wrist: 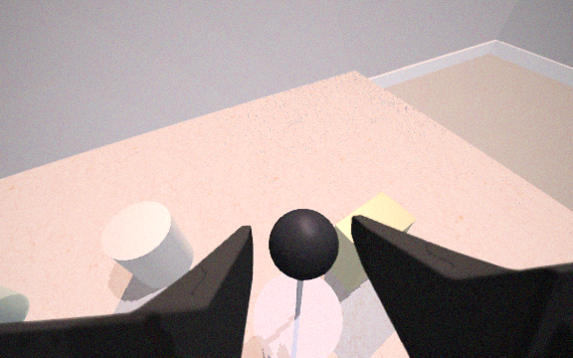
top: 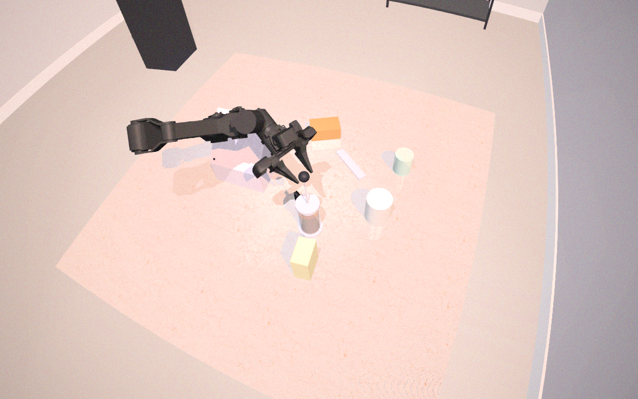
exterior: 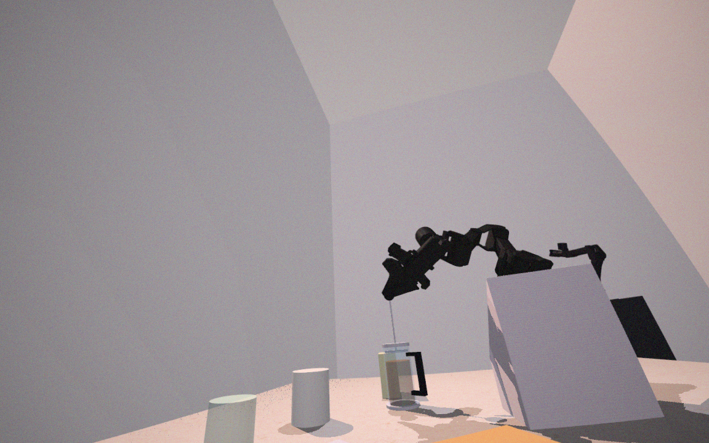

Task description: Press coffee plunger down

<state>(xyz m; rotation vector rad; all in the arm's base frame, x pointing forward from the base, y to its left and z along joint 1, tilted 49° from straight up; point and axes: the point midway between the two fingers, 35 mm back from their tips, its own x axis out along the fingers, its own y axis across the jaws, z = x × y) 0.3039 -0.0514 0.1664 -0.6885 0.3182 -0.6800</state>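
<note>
Right now the glass coffee press is 2 cm behind my gripper tip, 1 cm to the left of it and 13 cm below it. Also, from my gripper tip: pale green cylinder (23 cm ahead, 31 cm to the left, 22 cm below); then white cylinder (18 cm ahead, 10 cm to the left, 21 cm below); then flat white strip (5 cm ahead, 28 cm to the left, 26 cm below).
</note>
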